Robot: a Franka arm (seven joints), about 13 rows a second.
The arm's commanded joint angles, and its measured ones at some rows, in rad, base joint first. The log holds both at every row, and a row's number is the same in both.
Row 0, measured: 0.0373 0.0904 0.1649 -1.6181 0.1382 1.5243 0.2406
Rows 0 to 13, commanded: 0.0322 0.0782 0.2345 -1.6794 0.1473 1.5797 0.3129; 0.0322 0.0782 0.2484 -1.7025 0.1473 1.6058 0.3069; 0.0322 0.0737 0.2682 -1.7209 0.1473 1.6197 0.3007; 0.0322 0.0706 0.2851 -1.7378 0.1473 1.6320 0.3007; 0.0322 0.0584 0.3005 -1.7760 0.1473 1.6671 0.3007; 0.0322 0.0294 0.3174 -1.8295 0.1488 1.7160 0.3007; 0.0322 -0.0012 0.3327 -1.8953 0.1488 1.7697 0.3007; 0.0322 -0.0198 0.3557 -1.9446 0.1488 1.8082 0.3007; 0.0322 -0.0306 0.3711 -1.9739 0.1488 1.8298 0.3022; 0.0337 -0.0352 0.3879 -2.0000 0.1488 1.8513 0.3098; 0.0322 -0.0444 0.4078 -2.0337 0.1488 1.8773 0.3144; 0.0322 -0.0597 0.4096 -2.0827 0.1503 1.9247 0.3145; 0.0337 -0.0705 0.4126 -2.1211 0.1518 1.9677 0.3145; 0.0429 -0.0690 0.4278 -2.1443 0.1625 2.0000 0.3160
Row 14, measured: 0.0436 -0.0160 0.4084 -2.0536 0.1401 1.9327 0.3078
